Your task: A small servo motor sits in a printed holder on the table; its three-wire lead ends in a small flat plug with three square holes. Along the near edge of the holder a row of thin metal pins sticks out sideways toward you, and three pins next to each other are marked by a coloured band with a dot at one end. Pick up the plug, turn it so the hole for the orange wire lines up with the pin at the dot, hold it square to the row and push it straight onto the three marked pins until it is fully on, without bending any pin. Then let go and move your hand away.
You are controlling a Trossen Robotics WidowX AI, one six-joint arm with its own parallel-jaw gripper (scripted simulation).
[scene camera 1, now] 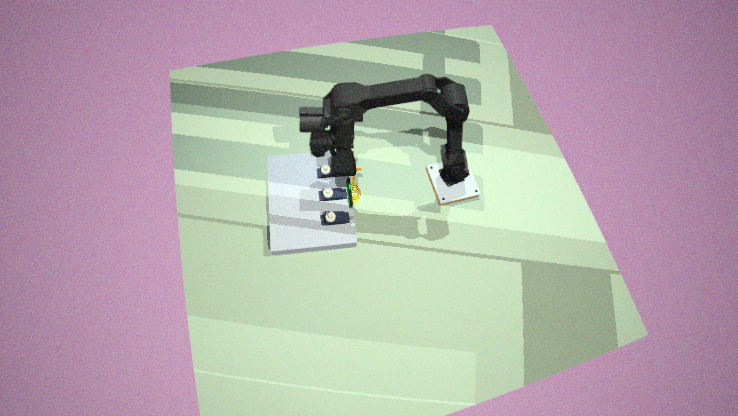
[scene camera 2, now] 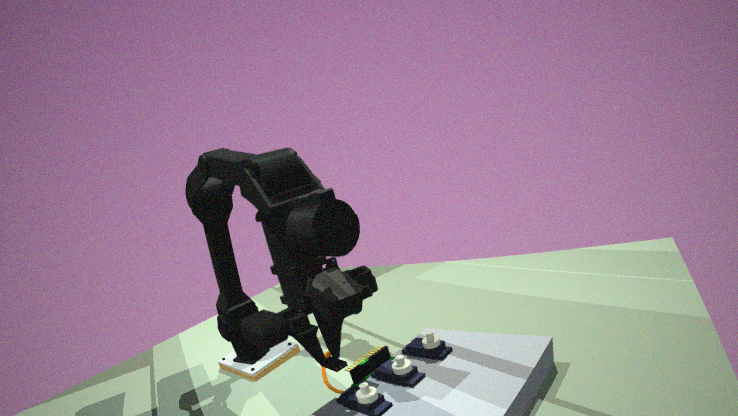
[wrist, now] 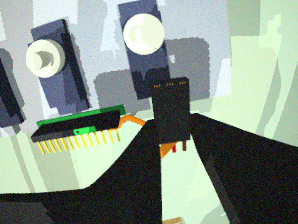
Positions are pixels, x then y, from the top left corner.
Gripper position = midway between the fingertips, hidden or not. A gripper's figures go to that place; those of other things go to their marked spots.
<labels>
My gripper point(scene camera 1: 341, 158): 1.02 m from the lens. A grey printed holder point(scene camera 1: 295, 211): 1.03 m from the lens.
</labels>
